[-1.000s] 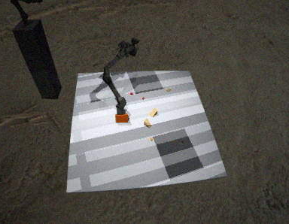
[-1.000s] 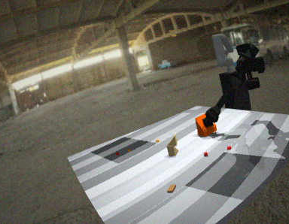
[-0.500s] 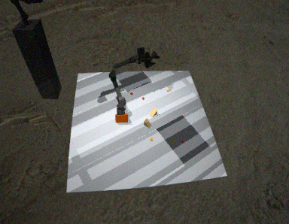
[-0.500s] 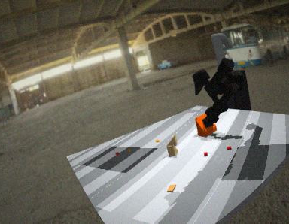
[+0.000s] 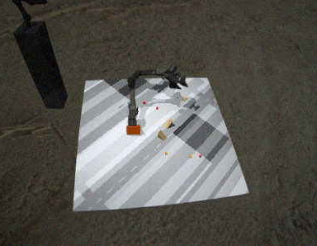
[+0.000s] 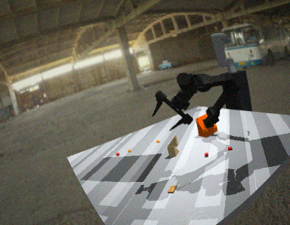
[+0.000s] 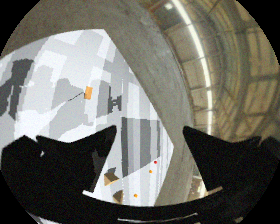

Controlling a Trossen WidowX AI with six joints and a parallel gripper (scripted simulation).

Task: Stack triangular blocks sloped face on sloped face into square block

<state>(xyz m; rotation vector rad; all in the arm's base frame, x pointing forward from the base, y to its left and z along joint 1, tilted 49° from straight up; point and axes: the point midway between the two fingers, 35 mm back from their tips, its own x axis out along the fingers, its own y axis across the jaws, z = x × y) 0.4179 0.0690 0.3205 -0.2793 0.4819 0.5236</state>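
The tan triangular block lies 330 mm to the right of my gripper tip, 240 mm below it and 190 mm behind it.
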